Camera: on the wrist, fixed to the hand. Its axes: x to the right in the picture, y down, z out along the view.
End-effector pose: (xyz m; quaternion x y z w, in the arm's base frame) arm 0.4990 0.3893 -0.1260 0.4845 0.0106 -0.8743 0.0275
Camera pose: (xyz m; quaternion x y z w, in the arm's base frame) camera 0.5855 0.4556 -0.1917 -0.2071 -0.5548 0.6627 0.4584
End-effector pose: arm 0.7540 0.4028 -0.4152 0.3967 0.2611 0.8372 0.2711
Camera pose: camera 0.6757 0.4272 -0.5126 0.1205 0.2056 0.3954 0.8871
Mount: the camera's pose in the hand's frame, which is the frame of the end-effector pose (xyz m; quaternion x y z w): 0.0074 -0.0617 -0.1111 -0.2503 -0.1199 -0.6856 0.6730
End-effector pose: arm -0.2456 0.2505 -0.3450 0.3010 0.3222 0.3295 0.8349
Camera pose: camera -0.3012 0.2511 -0.4595 -0.1878 0.2406 -0.3061 0.9017
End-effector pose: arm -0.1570 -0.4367 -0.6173 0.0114 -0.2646 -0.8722 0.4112
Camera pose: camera -0.1794 -0.4601 -0.7404 0.0184 0.0013 0.9365 0.3501
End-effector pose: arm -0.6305 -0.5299 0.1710 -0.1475 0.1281 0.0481 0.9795
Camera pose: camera -0.6415 -0.6217 0.0835 -0.4265 -0.1444 -0.5895 0.6707
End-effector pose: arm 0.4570 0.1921 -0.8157 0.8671 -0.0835 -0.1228 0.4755
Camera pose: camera 0.4983 0.3124 -0.8113 0.5071 0.5120 -0.5335 0.4428
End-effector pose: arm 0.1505 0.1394 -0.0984 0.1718 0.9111 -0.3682 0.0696
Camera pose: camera 0.1211 0.1772 0.0195 0.5706 -0.8148 0.0881 0.0534
